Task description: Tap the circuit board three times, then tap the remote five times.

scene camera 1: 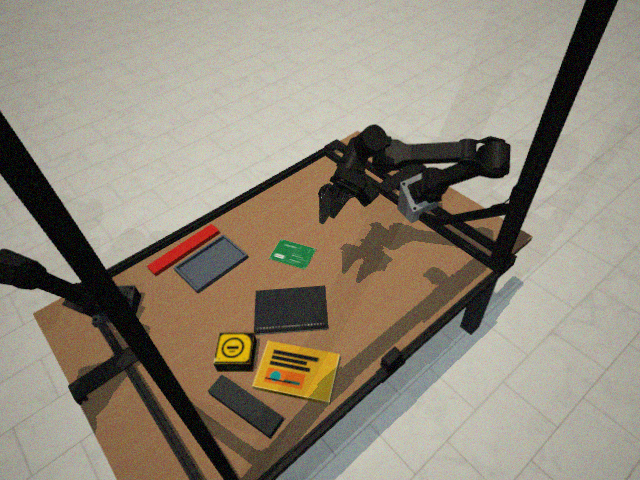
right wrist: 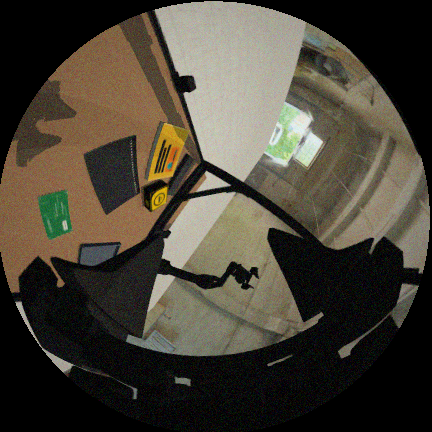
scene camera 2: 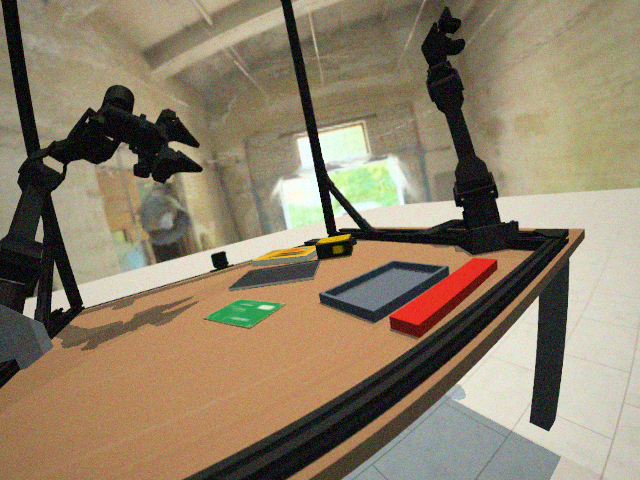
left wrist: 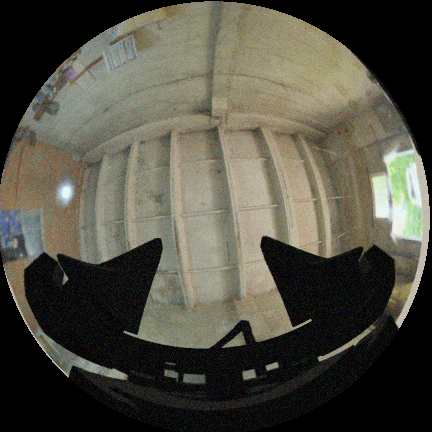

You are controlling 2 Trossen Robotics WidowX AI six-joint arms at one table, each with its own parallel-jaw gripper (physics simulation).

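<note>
The green circuit board [scene camera 1: 292, 253] [scene camera 2: 245, 313] [right wrist: 56, 214] lies flat on the table. The remote, a dark flat bar [scene camera 1: 246, 406] [right wrist: 181, 173], lies at the bottom of the scene camera 1 view, beside the yellow book. My right gripper [scene camera 1: 329, 217] [scene camera 2: 199, 157] [right wrist: 216, 236] is open and empty, raised well above the table and apart from both objects. My left gripper [scene camera 2: 460, 35] [left wrist: 211, 242] is open and empty, held high above its base and facing the ceiling and walls. Neither the board nor the remote shows in the left wrist view.
A dark notebook [scene camera 1: 291, 307] [scene camera 2: 276, 275] [right wrist: 112, 175] lies between board and remote. A yellow tape measure [scene camera 1: 233, 348] [scene camera 2: 334, 246] and a yellow book [scene camera 1: 315, 361] lie near the remote. A grey-blue tray [scene camera 1: 210, 264] [scene camera 2: 385, 285] lies beside a red bar [scene camera 1: 184, 250] [scene camera 2: 445, 295]. Black frame posts [scene camera 1: 553, 113] rise from the table.
</note>
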